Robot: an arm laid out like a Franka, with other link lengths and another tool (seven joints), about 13 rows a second.
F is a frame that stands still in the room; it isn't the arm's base.
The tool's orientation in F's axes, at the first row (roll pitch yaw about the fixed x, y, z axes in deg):
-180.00, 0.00, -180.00
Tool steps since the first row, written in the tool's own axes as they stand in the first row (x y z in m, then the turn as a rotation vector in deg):
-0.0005, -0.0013, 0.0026, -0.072, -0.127, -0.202
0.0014, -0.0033, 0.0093, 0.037, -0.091, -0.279
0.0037, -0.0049, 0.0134, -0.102, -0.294, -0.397
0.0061, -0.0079, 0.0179, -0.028, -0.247, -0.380
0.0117, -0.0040, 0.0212, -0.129, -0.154, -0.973
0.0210, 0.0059, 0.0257, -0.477, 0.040, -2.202
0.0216, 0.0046, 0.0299, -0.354, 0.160, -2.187
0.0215, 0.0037, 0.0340, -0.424, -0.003, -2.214
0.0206, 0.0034, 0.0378, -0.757, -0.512, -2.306
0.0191, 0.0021, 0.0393, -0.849, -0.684, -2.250
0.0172, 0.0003, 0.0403, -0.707, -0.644, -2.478
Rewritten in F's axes. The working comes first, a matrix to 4 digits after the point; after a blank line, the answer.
The tool's axes in the first row as the columns of a matrix, in F's axes (used below as rounded here):
-1.0000, 0.0000, 0.0000
0.0000, 1.0000, 0.0000
0.0000, 0.0000, -1.0000

0.0005, -0.0013, -0.0026, 0.072, -0.127, 0.202
-0.0014, -0.0033, -0.0093, -0.037, -0.091, 0.279
-0.0037, -0.0049, -0.0134, 0.102, -0.294, 0.397
-0.0061, -0.0079, -0.0179, 0.028, -0.247, 0.380
-0.0117, -0.0040, -0.0212, 0.129, -0.154, 0.973
-0.0210, 0.0059, -0.0257, 0.477, 0.040, 2.202
-0.0216, 0.0046, -0.0299, 0.354, 0.160, 2.187
-0.0215, 0.0037, -0.0340, 0.424, -0.003, 2.214
-0.0206, 0.0034, -0.0378, 0.757, -0.512, 2.306
-0.0191, 0.0021, -0.0393, 0.849, -0.684, 2.250
-0.0172, 0.0003, -0.0403, 0.707, -0.644, 2.478

